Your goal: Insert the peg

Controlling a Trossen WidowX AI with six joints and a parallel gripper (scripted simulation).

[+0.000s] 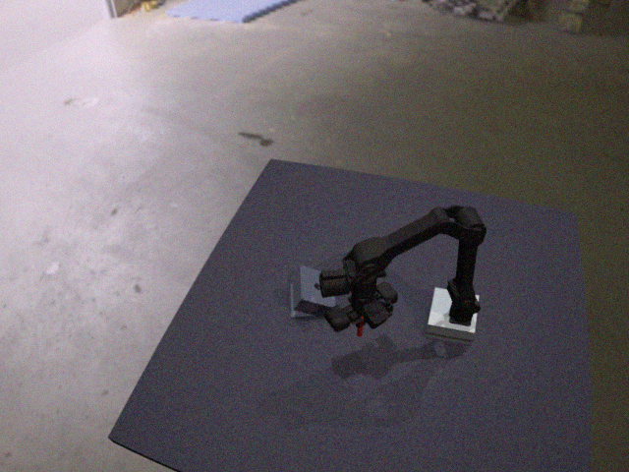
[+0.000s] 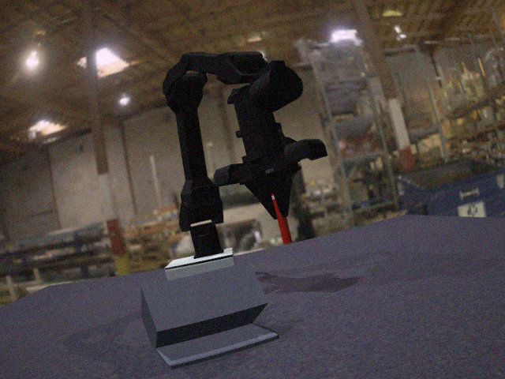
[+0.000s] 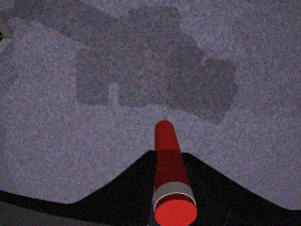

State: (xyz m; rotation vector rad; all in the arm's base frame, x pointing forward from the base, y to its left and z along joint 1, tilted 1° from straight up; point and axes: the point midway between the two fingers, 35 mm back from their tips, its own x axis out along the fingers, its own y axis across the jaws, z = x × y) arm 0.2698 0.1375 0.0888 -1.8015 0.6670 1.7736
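Now: the sloped panel 180 mm ahead of my gripper tip, 140 mm to the right of it and 80 mm below it. From my gripper tip the other things lie so: red peg (20 mm above); thin base plate (190 mm ahead, 130 mm to the right, 120 mm below).
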